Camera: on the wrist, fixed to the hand. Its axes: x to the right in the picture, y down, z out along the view.
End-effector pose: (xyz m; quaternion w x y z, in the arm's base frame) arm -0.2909 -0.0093 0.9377 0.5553 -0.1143 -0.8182 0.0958
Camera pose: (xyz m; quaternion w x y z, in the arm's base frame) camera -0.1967 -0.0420 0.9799 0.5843 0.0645 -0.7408 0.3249
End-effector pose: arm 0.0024 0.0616 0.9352 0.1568 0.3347 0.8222 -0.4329
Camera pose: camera -0.0145 0.1283 1.0188 0.0252 0.3655 0.6639 -0.6519
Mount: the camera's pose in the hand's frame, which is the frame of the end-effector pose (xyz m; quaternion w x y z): -0.0058 -0.0356 -0.1021 0.9543 0.2975 0.0234 -0.0130
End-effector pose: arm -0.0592 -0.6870 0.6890 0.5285 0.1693 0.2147 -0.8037
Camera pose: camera -0.0852 -0.6166 0.6110 0.4385 0.3348 -0.0196 -0.8338
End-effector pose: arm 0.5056 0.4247 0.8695 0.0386 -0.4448 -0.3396 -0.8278
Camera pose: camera 0.4235 0.3897 0.8081 0.1664 -0.3892 -0.5753 -0.6999
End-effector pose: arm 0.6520 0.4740 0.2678 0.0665 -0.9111 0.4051 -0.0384
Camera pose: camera 0.6616 0.4927 0.3740 0.3245 -0.8540 0.3649 -0.1793
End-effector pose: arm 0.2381 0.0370 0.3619 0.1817 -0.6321 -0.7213 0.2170
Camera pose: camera 0.2640 0.0360 0.4670 0.3812 -0.5449 -0.6278 0.4045
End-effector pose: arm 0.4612 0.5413 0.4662 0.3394 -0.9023 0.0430 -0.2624
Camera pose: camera 0.4013 0.5098 0.5507 0.5879 -0.7545 -0.0408 -0.2887
